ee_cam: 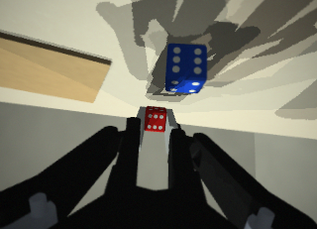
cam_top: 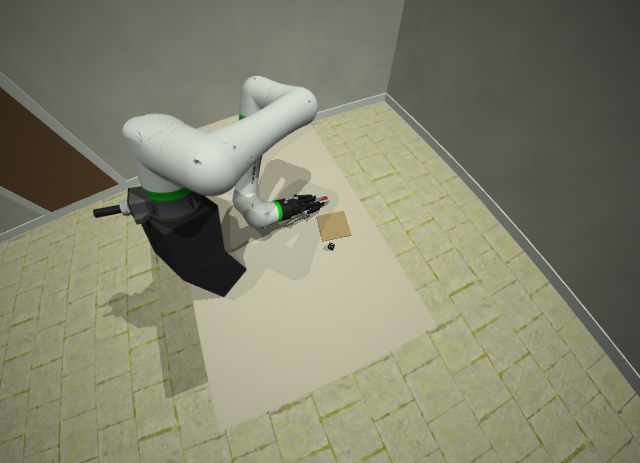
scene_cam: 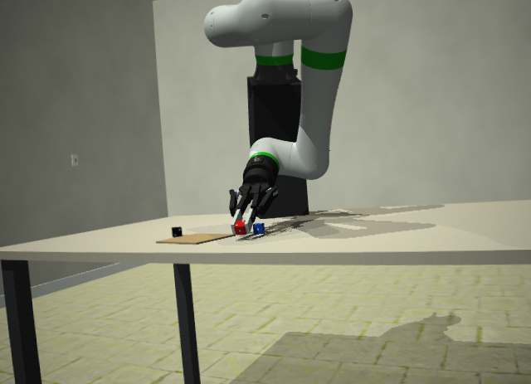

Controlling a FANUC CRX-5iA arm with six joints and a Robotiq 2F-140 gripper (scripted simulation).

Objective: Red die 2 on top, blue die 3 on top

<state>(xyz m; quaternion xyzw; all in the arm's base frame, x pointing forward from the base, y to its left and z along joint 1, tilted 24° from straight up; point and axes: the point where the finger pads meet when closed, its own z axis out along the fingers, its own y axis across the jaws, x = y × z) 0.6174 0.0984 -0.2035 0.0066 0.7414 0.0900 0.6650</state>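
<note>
Now: hand 20 mm short of the red die and 10 mm above it. Round my hand: blue die 80 mm behind, 30 mm below, 10 mm to the left; then black die 230 mm to the right, 70 mm behind, 30 mm below; then brown mat 130 mm to the right, 40 mm below, 10 mm behind.
</note>
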